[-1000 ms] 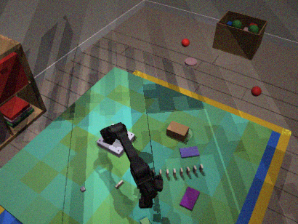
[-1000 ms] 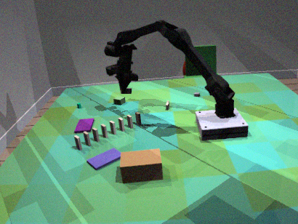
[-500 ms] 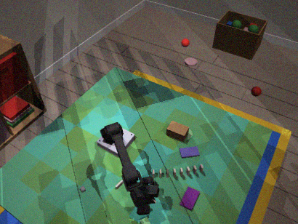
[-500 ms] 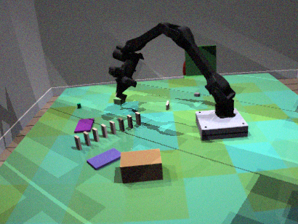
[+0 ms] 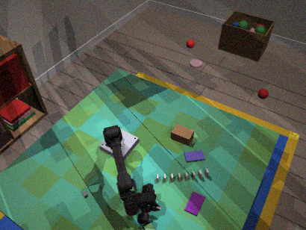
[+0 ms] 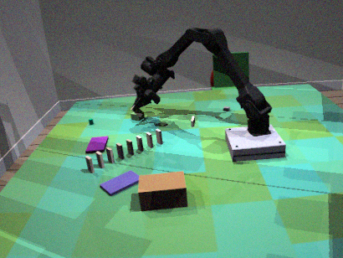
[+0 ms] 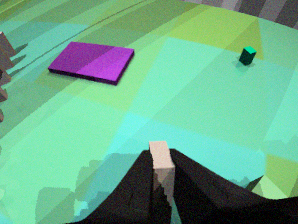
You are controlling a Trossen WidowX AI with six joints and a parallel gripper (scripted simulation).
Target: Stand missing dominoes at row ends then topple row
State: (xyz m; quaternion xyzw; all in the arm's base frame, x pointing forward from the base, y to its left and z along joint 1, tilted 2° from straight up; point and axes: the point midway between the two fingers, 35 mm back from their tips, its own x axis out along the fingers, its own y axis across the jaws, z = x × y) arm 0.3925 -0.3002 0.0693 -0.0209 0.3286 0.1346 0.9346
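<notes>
Now: the green block 1 cm behind my gripper tip, 9 cm to the right of it and 6 cm below it. The rest, counted from my gripper tip: green cube: 19 cm ahead, 10 cm to the right, 7 cm below; purple slab: 6 cm ahead, 42 cm to the left, 7 cm below; small grey cube: 41 cm behind, 5 cm to the right, 7 cm below.
</notes>
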